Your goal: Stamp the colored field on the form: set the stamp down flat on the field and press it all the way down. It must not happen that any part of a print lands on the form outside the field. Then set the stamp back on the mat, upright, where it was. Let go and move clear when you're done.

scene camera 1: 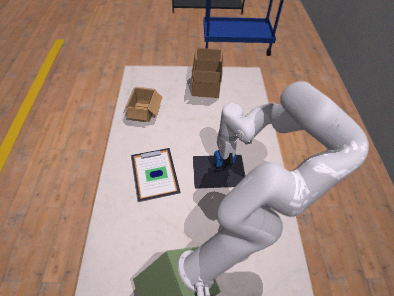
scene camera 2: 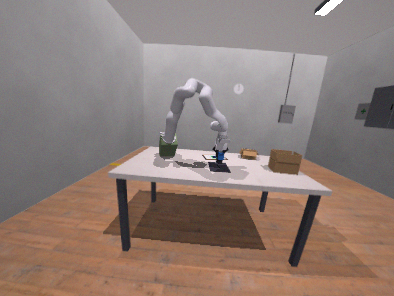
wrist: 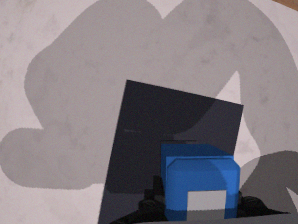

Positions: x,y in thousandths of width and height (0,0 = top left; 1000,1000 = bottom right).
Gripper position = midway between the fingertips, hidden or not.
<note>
I see my gripper (wrist: 626,855), a blue stamp (wrist: 656,788), a dark mat (scene camera 1: 522,593) and a clipboard (scene camera 1: 374,637).
</note>
